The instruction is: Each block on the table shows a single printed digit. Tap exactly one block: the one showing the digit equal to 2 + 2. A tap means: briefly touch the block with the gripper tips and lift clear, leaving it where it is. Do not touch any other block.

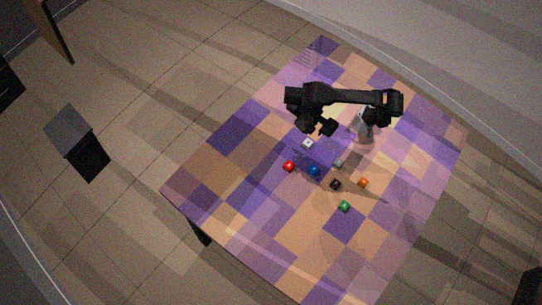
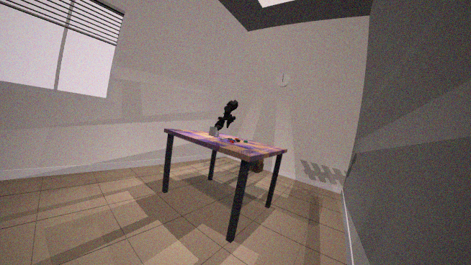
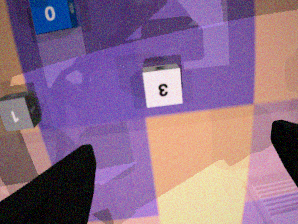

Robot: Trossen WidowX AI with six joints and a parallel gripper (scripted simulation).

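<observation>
Right now my gripper tip is 30 mm short of the orange block, 260 mm to the right of it and 120 mm above it. The rest, counted from my gripper tip: red block (110 mm ahead, 20 mm to the right, 120 mm below); blue block (80 mm ahead, 70 mm to the left, 120 mm below); white block (10 mm behind, 120 mm below).
</observation>
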